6 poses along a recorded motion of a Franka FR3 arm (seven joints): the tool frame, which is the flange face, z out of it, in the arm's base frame.
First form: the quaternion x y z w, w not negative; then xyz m.
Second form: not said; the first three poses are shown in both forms.
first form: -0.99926 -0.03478 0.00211 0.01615 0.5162 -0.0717 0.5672
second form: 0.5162 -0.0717 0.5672 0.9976 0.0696 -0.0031 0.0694 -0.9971 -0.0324
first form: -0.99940 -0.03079 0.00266 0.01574 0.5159 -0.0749 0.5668
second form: 0.5159 -0.0749 0.5668 0.9981 0.0616 -0.0043 0.0615 -0.9976 -0.0316
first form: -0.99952 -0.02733 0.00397 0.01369 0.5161 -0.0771 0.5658
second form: 0.5161 -0.0771 0.5658 0.9985 0.0547 -0.0072 0.0545 -0.9981 -0.0276
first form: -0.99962 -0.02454 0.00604 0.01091 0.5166 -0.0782 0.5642
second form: 0.5166 -0.0782 0.5642 0.9987 0.0492 -0.0115 0.0489 -0.9986 -0.0221
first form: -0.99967 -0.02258 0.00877 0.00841 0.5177 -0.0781 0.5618
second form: 0.5177 -0.0781 0.5618 0.9988 0.0453 -0.0172 0.0450 -0.9988 -0.0172
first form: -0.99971 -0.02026 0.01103 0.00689 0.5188 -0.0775 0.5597
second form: 0.5188 -0.0775 0.5597 0.9989 0.0407 -0.0218 0.0404 -0.9991 -0.0142
